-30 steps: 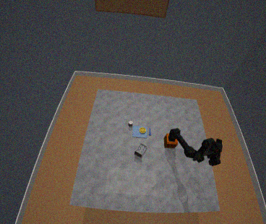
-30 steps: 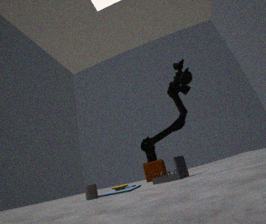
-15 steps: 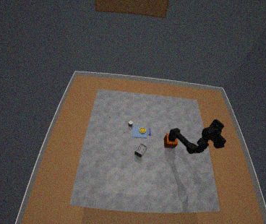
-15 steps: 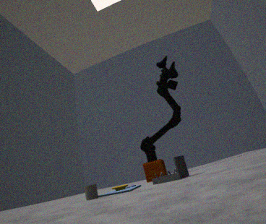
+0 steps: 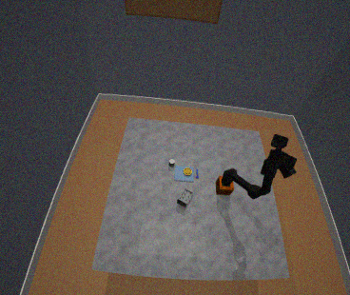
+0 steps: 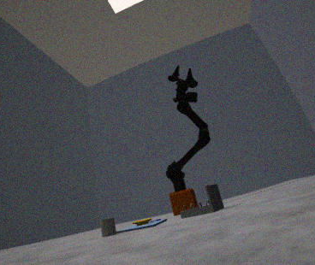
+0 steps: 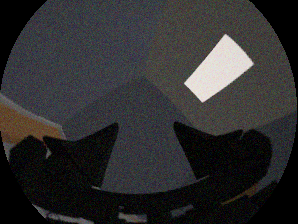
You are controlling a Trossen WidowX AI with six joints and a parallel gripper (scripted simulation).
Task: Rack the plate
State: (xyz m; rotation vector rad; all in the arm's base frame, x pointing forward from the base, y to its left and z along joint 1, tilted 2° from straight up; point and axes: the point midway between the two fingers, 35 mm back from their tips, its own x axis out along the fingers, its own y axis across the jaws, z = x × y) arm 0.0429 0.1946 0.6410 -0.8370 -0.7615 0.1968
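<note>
Right now the yellow plate is 75 cm below my gripper tip, 32 cm to the right of it and 24 cm ahead of it. From my gripper tip the other things lie so: grey dish rack: 74 cm below, 24 cm ahead, 10 cm to the right; blue utensil: 76 cm below, 31 cm to the right, 16 cm ahead.
</note>
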